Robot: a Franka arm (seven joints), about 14 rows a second.
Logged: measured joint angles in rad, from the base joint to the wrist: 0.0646 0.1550 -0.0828 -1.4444 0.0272 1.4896 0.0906; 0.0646 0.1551 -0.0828 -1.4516 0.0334 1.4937 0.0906; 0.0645 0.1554 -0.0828 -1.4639 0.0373 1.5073 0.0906; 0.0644 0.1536 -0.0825 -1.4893 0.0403 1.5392 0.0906; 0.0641 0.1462 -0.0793 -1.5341 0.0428 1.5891 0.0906; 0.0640 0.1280 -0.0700 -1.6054 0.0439 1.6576 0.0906; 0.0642 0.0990 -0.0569 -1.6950 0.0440 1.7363 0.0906; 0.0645 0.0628 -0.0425 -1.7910 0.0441 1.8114 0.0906
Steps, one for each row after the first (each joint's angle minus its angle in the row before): 0.0000 0.0001 0.0000 -0.0072 0.0062 0.0041 0.0000; -0.0001 0.0003 0.0000 -0.0123 0.0039 0.0136 0.0000; -0.0001 -0.0018 0.0003 -0.0254 0.0030 0.0319 0.0000; -0.0003 -0.0074 0.0032 -0.0448 0.0025 0.0499 0.0000; -0.0001 -0.0182 0.0093 -0.0713 0.0011 0.0685 0.0000; 0.0002 -0.0290 0.0131 -0.0896 0.0001 0.0787 0.0000; 0.0003 -0.0362 0.0144 -0.0960 0.0001 0.0751 0.0000
